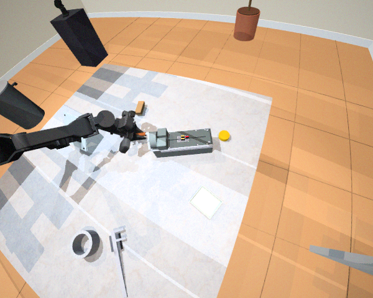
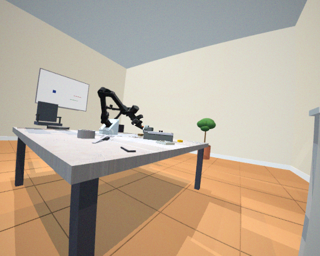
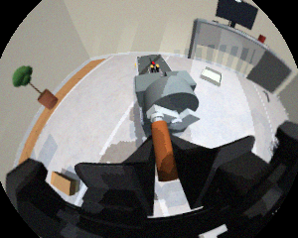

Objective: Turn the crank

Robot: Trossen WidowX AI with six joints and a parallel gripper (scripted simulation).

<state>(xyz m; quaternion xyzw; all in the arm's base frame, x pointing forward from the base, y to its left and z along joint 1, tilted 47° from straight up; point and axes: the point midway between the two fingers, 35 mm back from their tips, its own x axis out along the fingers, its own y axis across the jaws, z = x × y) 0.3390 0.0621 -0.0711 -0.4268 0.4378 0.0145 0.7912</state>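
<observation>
My gripper tip is 180 mm short of the red pointer and 50 mm to the right of it. Also, from my gripper tip: orange-brown crank handle (20 mm behind, 20 mm above, 10 mm to the right); tan block (190 mm to the left, 170 mm behind, 70 mm below); yellow disc (320 mm ahead, 160 mm to the left, 80 mm below).
</observation>
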